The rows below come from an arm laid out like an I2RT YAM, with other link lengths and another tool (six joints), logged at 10 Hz.
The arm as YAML. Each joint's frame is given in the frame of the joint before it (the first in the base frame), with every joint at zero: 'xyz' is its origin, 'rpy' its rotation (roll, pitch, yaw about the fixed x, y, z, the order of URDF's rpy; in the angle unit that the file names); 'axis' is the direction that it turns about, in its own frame. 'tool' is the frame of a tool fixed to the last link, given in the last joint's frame.
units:
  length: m
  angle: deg
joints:
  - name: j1
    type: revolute
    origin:
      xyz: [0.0, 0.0, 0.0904]
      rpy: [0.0, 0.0, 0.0]
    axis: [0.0, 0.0, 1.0]
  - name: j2
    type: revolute
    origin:
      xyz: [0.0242, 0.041, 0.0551]
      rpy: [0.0, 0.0, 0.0]
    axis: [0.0, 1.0, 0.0]
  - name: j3
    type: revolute
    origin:
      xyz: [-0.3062, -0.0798, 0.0]
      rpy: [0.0, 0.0, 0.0]
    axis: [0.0, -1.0, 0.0]
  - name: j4
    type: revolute
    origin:
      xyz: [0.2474, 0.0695, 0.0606]
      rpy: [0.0, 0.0, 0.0]
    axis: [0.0, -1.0, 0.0]
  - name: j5
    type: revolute
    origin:
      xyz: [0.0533, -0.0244, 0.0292]
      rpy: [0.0, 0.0, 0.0]
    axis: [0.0, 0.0, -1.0]
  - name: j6
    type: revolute
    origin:
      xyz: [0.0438, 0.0, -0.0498]
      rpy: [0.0, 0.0, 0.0]
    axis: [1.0, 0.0, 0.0]
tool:
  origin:
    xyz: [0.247, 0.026, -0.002]
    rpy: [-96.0, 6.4, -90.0]
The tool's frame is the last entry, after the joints.
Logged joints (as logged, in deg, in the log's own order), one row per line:
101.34, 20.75, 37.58, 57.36, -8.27, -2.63
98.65, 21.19, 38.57, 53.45, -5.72, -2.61
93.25, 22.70, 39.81, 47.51, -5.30, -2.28
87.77, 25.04, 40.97, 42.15, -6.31, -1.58
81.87, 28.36, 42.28, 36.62, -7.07, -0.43
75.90, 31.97, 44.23, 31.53, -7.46, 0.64
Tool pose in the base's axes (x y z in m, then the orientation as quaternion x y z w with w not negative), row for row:
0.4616, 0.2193, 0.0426, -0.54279, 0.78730, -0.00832, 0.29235
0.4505, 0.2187, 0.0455, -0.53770, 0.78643, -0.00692, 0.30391
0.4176, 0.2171, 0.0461, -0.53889, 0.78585, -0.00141, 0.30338
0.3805, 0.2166, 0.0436, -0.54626, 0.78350, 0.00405, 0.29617
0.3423, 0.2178, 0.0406, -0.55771, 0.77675, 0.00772, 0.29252
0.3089, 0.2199, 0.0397, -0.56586, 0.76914, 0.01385, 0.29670
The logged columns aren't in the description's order. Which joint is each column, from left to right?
Columns, left to right: j2, j1, j6, j3, j4, j5.
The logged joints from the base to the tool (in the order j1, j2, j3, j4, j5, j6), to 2 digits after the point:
20.75, 101.34, 57.36, -8.27, -2.63, 37.58
21.19, 98.65, 53.45, -5.72, -2.61, 38.57
22.70, 93.25, 47.51, -5.30, -2.28, 39.81
25.04, 87.77, 42.15, -6.31, -1.58, 40.97
28.36, 81.87, 36.62, -7.07, -0.43, 42.28
31.97, 75.90, 31.53, -7.46, 0.64, 44.23

